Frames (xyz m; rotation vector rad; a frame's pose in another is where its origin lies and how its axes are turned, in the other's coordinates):
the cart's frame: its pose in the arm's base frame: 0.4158 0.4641 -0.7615 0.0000 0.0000 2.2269
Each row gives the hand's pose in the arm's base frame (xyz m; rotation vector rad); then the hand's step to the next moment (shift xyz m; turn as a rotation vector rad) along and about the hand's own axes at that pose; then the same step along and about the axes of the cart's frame.
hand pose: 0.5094 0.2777 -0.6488 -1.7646 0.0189 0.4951
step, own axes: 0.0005 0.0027 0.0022 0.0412 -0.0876 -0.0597
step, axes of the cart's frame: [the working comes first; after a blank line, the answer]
step, axes of the arm's base frame: -0.0010 0.0015 -0.0030 0.0803 -0.0228 0.0772

0.0018 -0.0001 -0.0030 -0.0671 -0.0497 0.0772
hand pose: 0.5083 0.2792 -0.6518 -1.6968 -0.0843 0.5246
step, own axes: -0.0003 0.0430 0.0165 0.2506 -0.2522 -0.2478
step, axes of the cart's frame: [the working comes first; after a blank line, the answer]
step, axes of the arm's base frame: -0.0167 0.0063 -0.0425 0.3783 -0.0900 0.1913

0.0152 0.0094 -0.0425 -0.3021 -0.2449 0.1913
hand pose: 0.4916 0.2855 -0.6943 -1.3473 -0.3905 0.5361
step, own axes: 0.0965 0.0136 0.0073 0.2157 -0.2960 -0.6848
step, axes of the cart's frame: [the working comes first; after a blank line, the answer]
step, axes of the arm's base frame: 0.0730 0.0630 -0.0157 0.5995 -0.4691 0.1536

0.0054 -0.0963 -0.0157 -0.7375 -0.1888 0.1536
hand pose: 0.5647 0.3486 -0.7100 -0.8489 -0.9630 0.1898
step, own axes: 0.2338 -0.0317 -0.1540 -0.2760 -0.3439 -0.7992
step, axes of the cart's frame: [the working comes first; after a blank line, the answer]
step, axes of the arm's base frame: 0.2502 0.0097 0.1293 0.3928 -0.8079 -0.1621

-0.1449 -0.2041 0.1293 -0.8797 0.1816 -0.1621
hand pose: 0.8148 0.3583 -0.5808 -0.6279 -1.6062 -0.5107
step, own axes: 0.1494 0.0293 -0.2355 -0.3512 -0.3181 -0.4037
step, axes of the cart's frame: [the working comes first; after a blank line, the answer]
step, axes of the arm's base frame: 0.1841 -0.1155 0.1772 0.1194 -0.5390 -0.2876

-0.2038 -0.0755 0.1772 -0.4999 0.2342 -0.2876
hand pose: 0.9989 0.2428 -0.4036 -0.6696 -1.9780 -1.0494
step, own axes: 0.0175 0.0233 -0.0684 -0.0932 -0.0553 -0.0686
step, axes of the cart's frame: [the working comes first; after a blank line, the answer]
step, axes of the arm's base frame: 0.0342 -0.0445 0.0487 0.0380 -0.0952 -0.0772

-0.0561 0.0000 0.0487 -0.0986 0.0280 -0.0772
